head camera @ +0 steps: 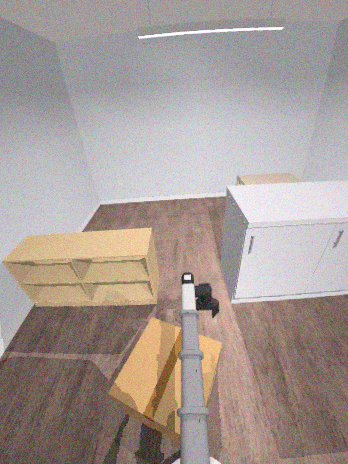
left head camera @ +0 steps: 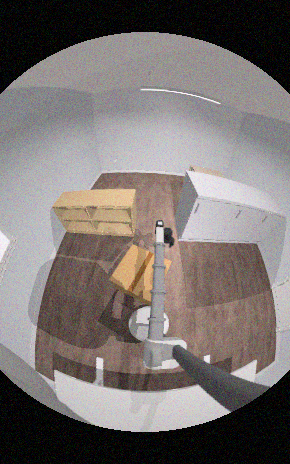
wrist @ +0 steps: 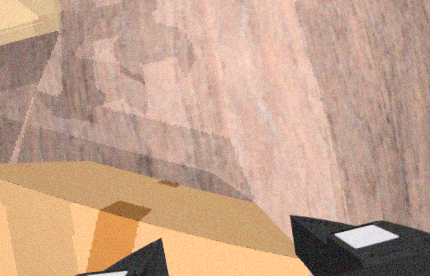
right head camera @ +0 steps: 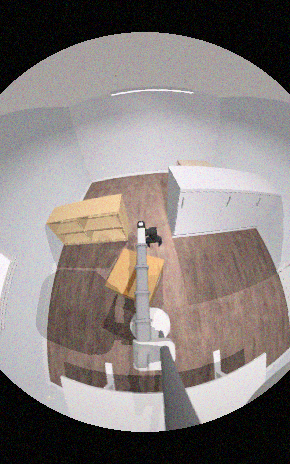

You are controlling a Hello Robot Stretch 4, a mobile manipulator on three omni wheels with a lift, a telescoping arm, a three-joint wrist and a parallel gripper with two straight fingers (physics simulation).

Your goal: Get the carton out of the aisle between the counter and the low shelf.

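Pixels of known places: gripper, fingertip midpoint: [head camera: 204, 316] [left head camera: 164, 246] [wrist: 229, 246] [right head camera: 153, 246]; robot's base, origin of the base link: [left head camera: 147, 323] [right head camera: 150, 324].
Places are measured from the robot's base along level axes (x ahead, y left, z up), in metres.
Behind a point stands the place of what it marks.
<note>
The closed tan carton [head camera: 142, 365] @(x 0.526, y 0.262, z 0.379 m) [left head camera: 127, 267] @(x 0.536, y 0.253, z 0.379 m) [right head camera: 120, 270] @(x 0.549, y 0.258, z 0.379 m) [wrist: 190, 250] @(x 0.680, y -0.044, z 0.379 m) with a brown tape strip sits askew on the floor under the arm, on the robot's side of the gap between the low shelf [head camera: 90, 245] @(x 1.346, y 0.790, z 0.583 m) [left head camera: 100, 197] @(x 1.351, y 0.734, z 0.583 m) [right head camera: 90, 207] @(x 1.342, y 0.705, z 0.583 m) and the white counter [head camera: 290, 200] @(x 1.379, y -0.770, z 0.883 m) [left head camera: 235, 195] @(x 1.254, y -0.952, z 0.883 m) [right head camera: 220, 177] @(x 1.378, y -0.997, z 0.883 m). A strip of floor shows between carton and shelf. My gripper [head camera: 207, 300] [left head camera: 170, 237] [right head camera: 154, 237] [wrist: 229, 246] @(x 0.725, y -0.086, z 0.519 m) is open and empty, its fingers showing above the carton's far edge in the wrist view. The arm hides part of the carton's top.
The round white base [left head camera: 137, 320] @(x 0.031, y 0.113, z 0.187 m) stands close to the carton's near side. A light wooden piece of furniture [head camera: 270, 177] @(x 3.142, y -1.401, z 0.423 m) [left head camera: 207, 170] @(x 3.114, y -1.354, z 0.423 m) stands behind the counter. White panels [left head camera: 100, 405] [right head camera: 100, 405] stand behind the base. Walls enclose the room.
</note>
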